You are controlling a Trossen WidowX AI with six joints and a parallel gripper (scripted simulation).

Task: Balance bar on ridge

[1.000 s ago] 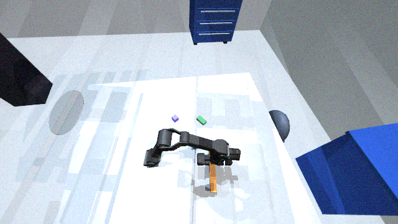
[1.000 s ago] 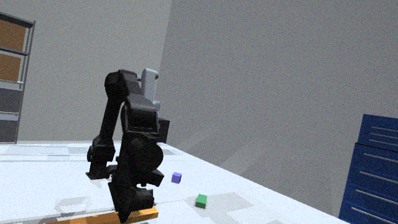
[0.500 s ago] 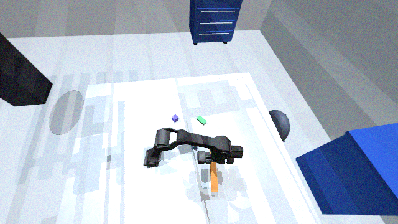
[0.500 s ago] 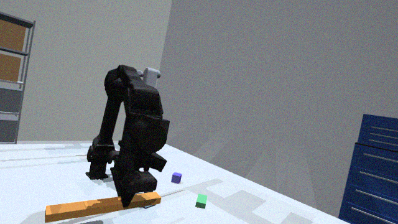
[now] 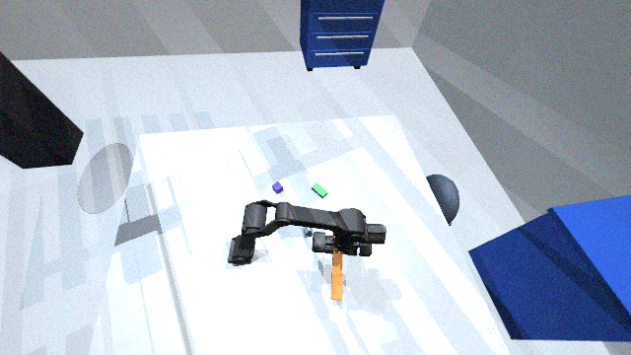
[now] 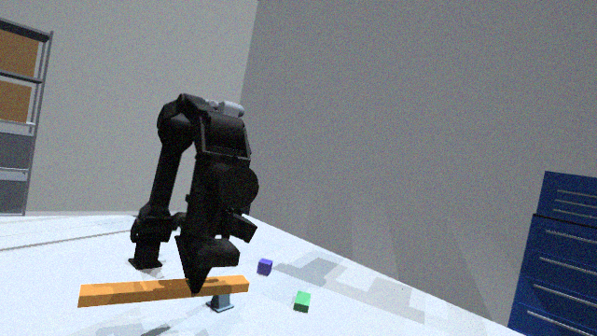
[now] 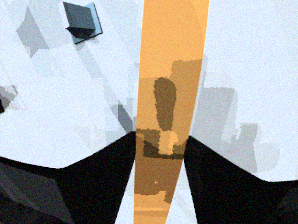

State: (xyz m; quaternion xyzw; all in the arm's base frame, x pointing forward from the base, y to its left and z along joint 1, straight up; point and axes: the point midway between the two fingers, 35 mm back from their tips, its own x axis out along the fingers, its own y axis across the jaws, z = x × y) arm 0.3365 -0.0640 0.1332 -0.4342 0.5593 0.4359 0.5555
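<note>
Now: gripper tip 1 cm past the bar and 3 cm to the left of it. The rest, counted from my gripper tip: green cube 29 cm to the left, 9 cm below; purple cube 18 cm behind, 33 cm to the left, 8 cm below.
</note>
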